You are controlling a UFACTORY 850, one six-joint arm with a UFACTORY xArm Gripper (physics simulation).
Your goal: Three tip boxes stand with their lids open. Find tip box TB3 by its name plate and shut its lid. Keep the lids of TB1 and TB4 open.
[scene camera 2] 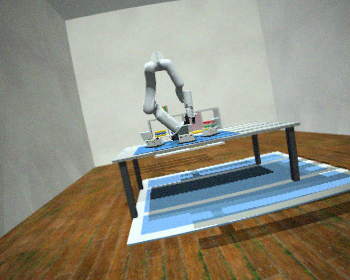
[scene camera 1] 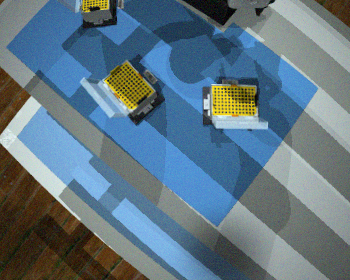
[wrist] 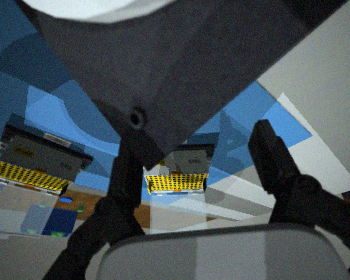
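Note:
Three tip boxes have yellow perforated racks and clear lids standing open. One box (scene camera 1: 96, 7) is at the top left in scene camera 1. A middle box (scene camera 1: 129, 85) (wrist: 35, 167) has its open lid (scene camera 1: 102, 100) (wrist: 30, 200) at its lower left in scene camera 1. The right box (scene camera 1: 234, 100) (wrist: 176, 182) has its open lid (scene camera 1: 240, 124) (wrist: 177, 212) along its lower side in scene camera 1. The name plates are too blurred to read. My gripper (scene camera 2: 189, 120) (wrist: 192, 140) is open and empty above the table, behind the boxes in scene camera 2.
A large dark grey body (wrist: 165, 65) covers the upper middle of the wrist view, close to the fingers. Part of the grey arm (scene camera 1: 250, 4) shows at the top edge in scene camera 1. A shelf rack (scene camera 2: 217, 117) with coloured items stands at the back of the table (scene camera 2: 250, 128).

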